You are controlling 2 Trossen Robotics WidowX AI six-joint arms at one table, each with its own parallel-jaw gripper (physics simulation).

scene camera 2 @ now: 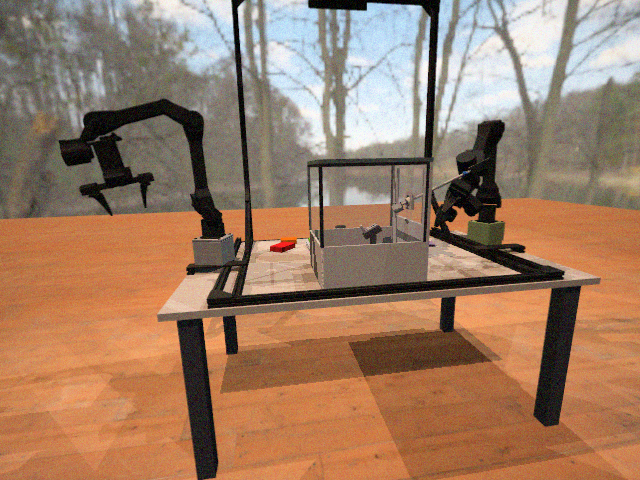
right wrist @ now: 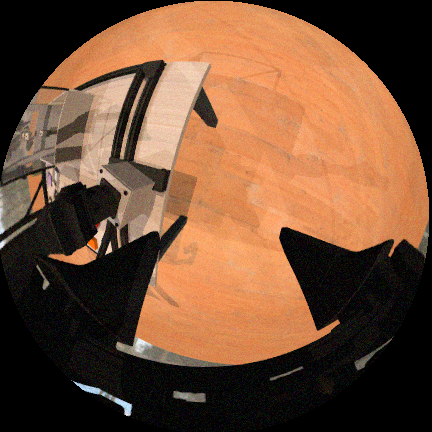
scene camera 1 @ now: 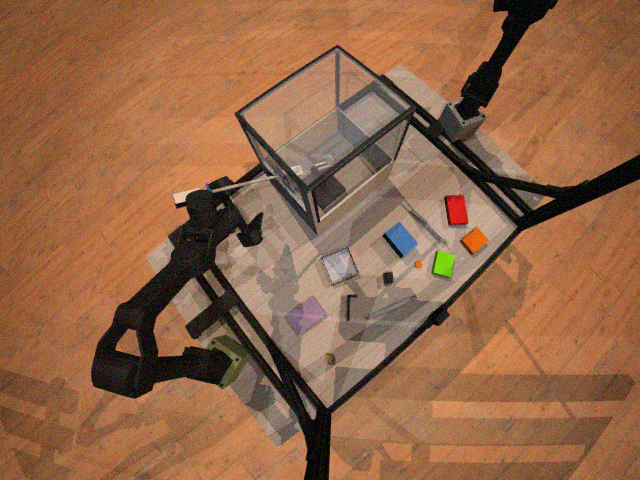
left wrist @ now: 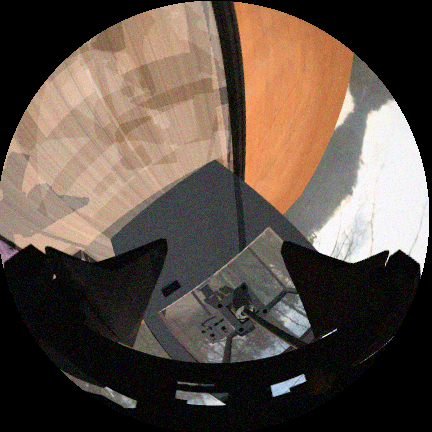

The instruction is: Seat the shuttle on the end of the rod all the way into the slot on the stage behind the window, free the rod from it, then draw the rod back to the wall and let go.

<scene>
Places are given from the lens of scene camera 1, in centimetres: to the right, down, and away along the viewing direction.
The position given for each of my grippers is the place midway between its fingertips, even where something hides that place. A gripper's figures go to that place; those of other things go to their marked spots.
my left gripper (scene camera 1: 253,198): -18, -11, 73
framed tile (scene camera 1: 339,265): 6, 8, 84
glass-walled box (scene camera 1: 332,130): 3, -23, 56
The marked spots on the glass-walled box and the framed tile are 42 cm apart.
</scene>
